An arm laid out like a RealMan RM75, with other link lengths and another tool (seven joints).
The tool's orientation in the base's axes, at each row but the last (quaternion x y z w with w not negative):
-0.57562 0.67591 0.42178 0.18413
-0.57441 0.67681 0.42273 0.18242
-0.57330 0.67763 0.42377 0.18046
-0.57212 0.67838 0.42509 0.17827
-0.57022 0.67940 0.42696 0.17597
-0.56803 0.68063 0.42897 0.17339
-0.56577 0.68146 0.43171 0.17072
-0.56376 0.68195 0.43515 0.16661
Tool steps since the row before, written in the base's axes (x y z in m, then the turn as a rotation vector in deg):
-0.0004 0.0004 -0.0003 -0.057 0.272 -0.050
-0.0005 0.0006 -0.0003 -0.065 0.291 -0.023
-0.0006 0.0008 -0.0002 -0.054 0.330 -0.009
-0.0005 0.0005 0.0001 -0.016 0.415 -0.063
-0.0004 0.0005 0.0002 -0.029 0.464 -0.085
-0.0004 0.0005 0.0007 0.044 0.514 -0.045
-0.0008 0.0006 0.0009 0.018 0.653 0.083
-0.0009 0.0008 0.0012 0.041 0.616 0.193
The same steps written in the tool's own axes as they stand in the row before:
0.0001 0.0003 0.0006 -0.117 0.030 0.255
0.0000 0.0003 0.0008 -0.147 0.047 0.256
-0.0002 0.0005 0.0009 -0.184 0.041 0.276
-0.0002 0.0005 0.0005 -0.209 -0.015 0.364
-0.0003 0.0004 0.0004 -0.220 -0.012 0.418
-0.0007 0.0006 0.0001 -0.301 -0.065 0.416
-0.0008 0.0011 0.0002 -0.473 0.008 0.459
-0.0011 0.0013 0.0002 -0.536 0.032 0.361

